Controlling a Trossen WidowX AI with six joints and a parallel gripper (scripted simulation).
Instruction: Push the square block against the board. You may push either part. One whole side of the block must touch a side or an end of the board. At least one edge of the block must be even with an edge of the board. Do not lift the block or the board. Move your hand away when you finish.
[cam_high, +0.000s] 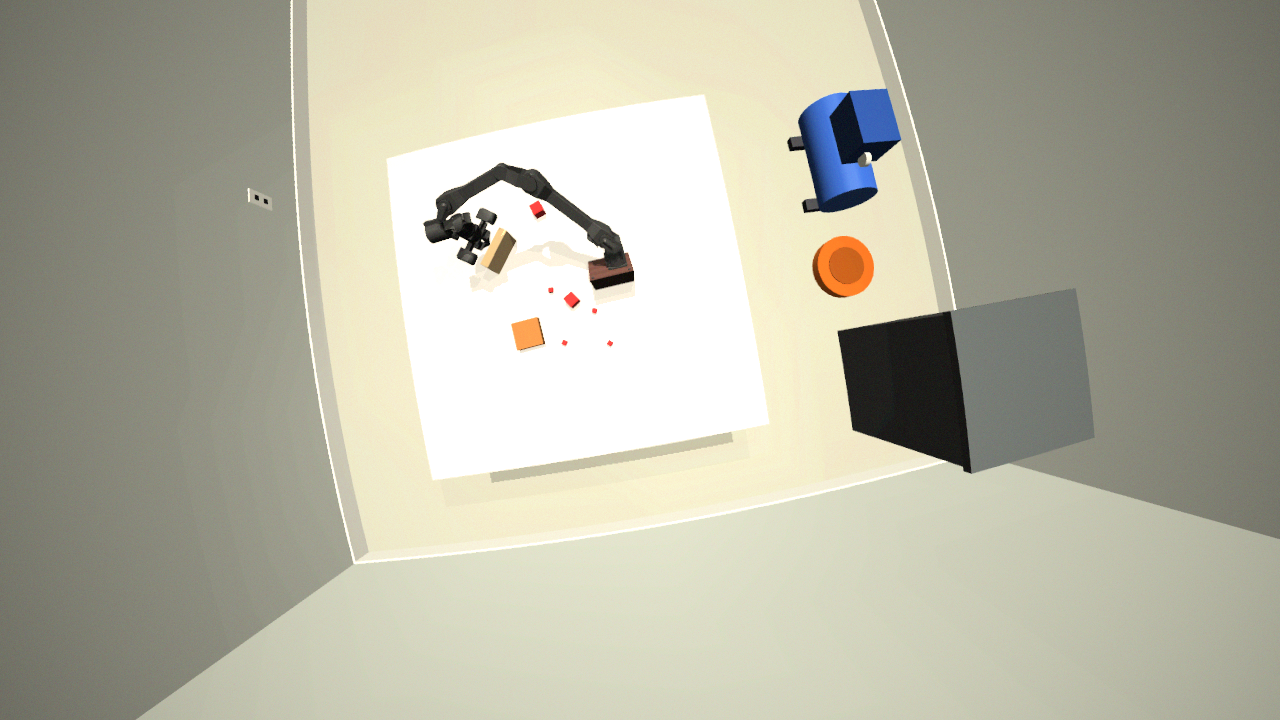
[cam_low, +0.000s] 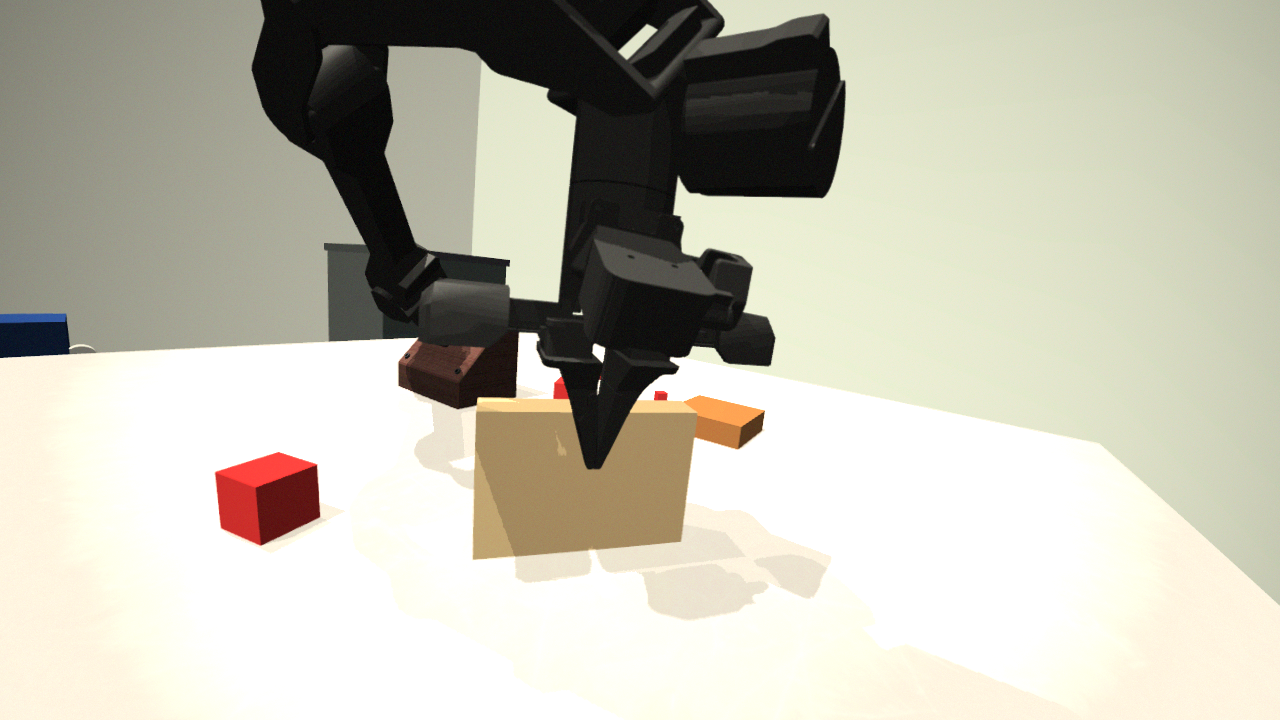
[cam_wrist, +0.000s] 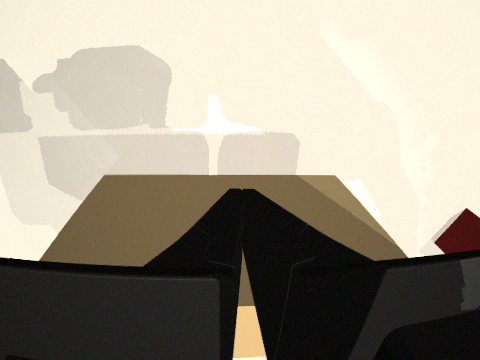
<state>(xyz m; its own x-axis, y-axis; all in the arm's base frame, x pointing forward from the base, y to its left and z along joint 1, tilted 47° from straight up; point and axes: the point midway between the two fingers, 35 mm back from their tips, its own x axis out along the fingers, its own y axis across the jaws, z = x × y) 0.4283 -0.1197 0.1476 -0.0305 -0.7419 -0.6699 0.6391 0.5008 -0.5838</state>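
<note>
My gripper tip is 3 cm to the right of the board, 3 cm past it and 2 cm above it. Also, from my gripper tip: square block: 34 cm to the left, 6 cm below, 5 cm behind.
</note>
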